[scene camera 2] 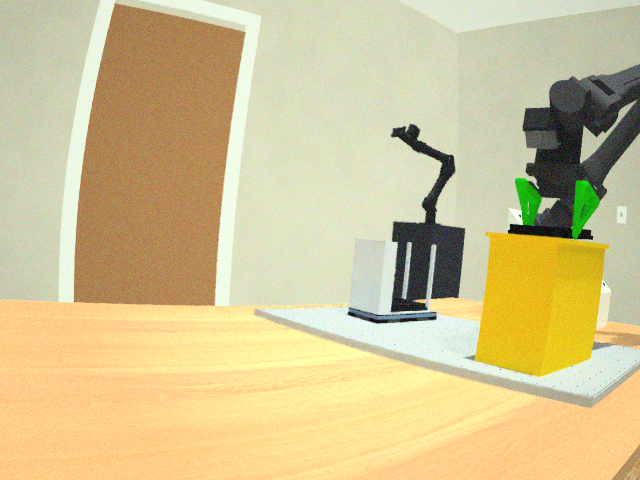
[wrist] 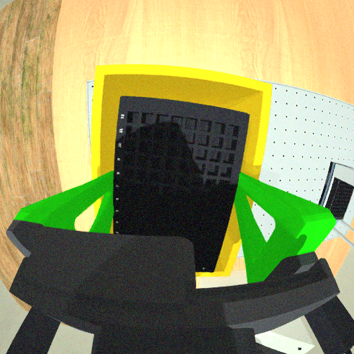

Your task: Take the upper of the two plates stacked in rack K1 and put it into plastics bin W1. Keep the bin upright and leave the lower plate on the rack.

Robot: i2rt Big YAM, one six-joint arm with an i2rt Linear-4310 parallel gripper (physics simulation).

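A black plate (scene camera 2: 547, 230) (wrist: 175, 150) with square wells is held level between the two green fingers of my gripper (scene camera 2: 552, 231) (wrist: 174, 178), which is shut on its long sides. The yellow plastics bin (scene camera 2: 537, 304) (wrist: 182, 70) stands upright on the pegboard, directly below. In the wrist view the visible plate outline lies inside the bin's rim; in the scene view the plate is at about rim height, its underside partly hidden. A white holder with thin posts (scene camera 2: 372, 276) stands left of the bin with a dark item low inside; I cannot tell whether it is rack K1.
The grey pegboard (scene camera 2: 449, 356) (wrist: 305, 120) lies on the wooden table (scene camera 2: 206, 403) (wrist: 200, 30) under the bin and the white holder. Behind the holder stand a dark box (scene camera 2: 447, 263) and a second black arm (scene camera 2: 439, 183). White items partly show behind the bin.
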